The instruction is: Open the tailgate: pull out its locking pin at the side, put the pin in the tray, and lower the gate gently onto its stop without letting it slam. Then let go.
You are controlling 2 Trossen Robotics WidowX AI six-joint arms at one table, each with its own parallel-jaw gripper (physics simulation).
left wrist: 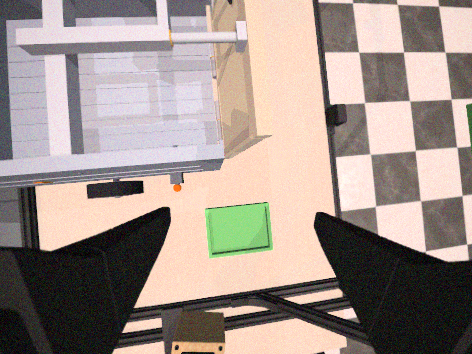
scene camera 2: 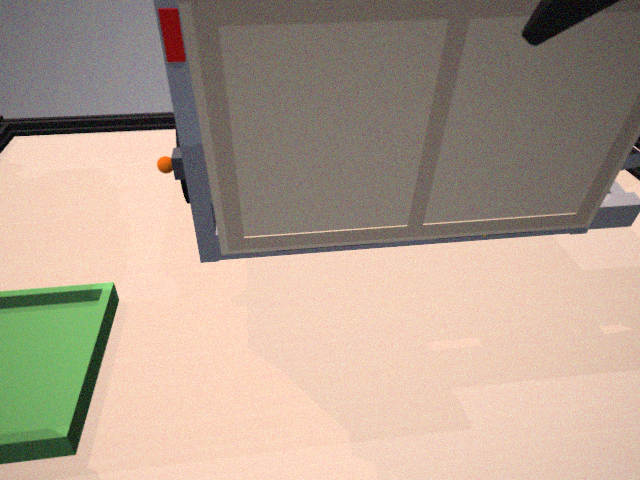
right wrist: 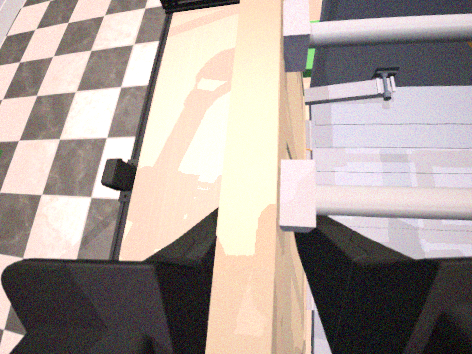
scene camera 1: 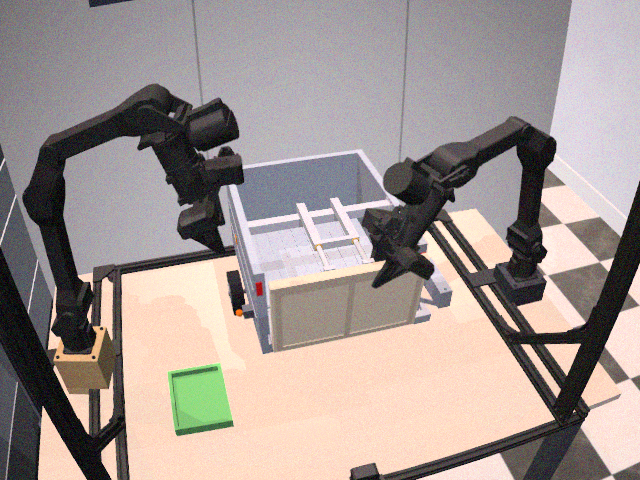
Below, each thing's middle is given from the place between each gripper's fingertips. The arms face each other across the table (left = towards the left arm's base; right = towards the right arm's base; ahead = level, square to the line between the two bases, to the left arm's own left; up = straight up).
The grey truck bed [scene camera 1: 284, 209] lies 20 cm ahead of my left hand, 21 cm to the right of it and 23 cm below it.
Right now my right hand is 25 cm short of the grey truck bed, 3 cm to the right of it and 11 cm above it.
